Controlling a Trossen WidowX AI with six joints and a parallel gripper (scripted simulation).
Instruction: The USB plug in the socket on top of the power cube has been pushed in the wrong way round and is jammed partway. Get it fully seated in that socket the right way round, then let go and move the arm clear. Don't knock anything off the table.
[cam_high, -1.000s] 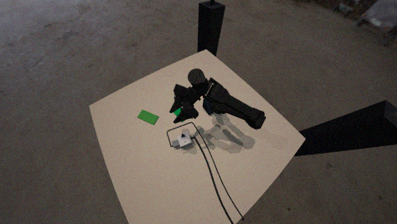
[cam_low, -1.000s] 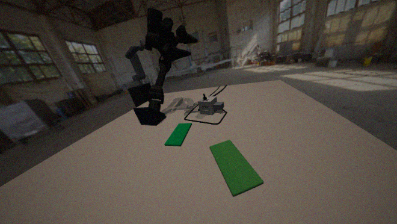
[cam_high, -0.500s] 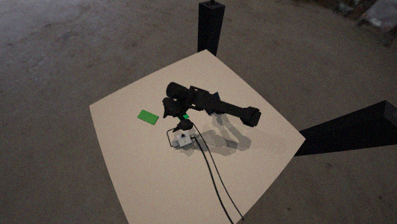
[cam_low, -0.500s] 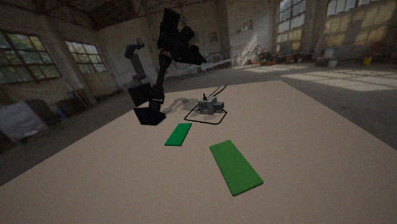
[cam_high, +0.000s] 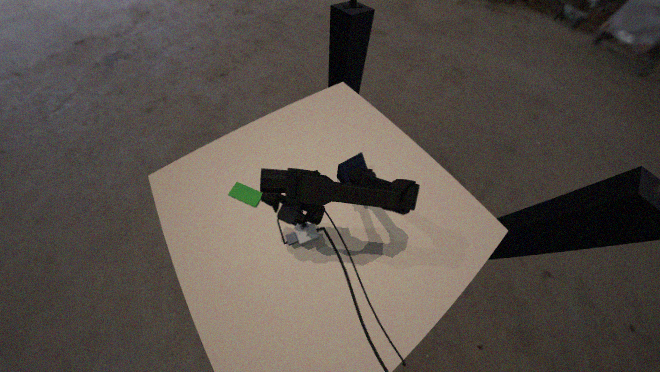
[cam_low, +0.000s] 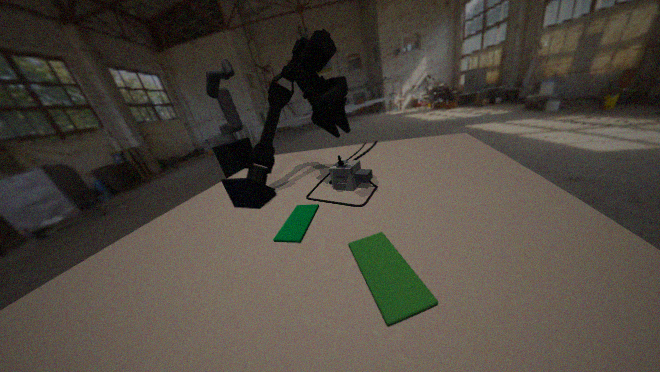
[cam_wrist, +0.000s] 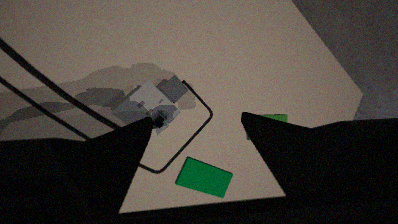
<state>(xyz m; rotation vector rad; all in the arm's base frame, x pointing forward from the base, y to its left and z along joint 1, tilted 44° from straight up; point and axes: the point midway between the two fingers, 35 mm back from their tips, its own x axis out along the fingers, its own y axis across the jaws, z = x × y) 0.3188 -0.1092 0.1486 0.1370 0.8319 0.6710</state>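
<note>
Right now the USB plug is 9 cm below my gripper tip, 3 cm to the left of it and 3 cm behind it.
</note>
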